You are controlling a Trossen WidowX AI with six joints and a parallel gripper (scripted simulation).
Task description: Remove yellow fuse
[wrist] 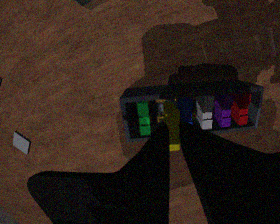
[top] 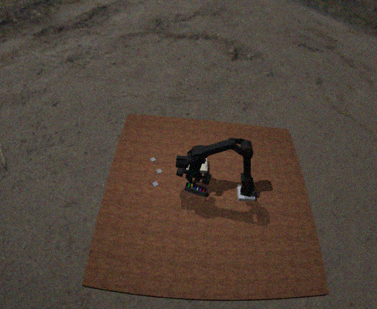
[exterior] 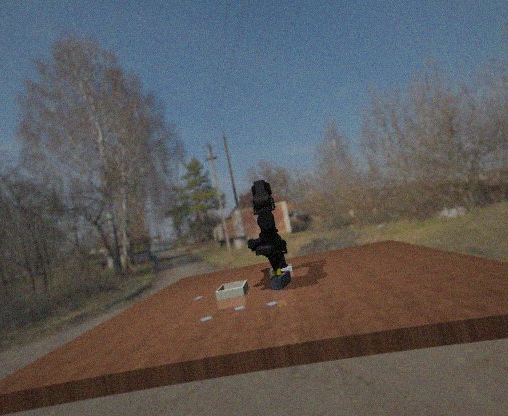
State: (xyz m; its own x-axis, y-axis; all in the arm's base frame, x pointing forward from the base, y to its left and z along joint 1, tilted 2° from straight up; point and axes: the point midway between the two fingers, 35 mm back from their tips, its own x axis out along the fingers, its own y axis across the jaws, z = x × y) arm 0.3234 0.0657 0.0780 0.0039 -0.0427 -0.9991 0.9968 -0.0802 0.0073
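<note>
Right now the white tray is 10 mm ahead of my gripper tip, 180 mm to the right of it and 60 mm below it. Round my gripper tip: yellow fuse 10 mm below.
</note>
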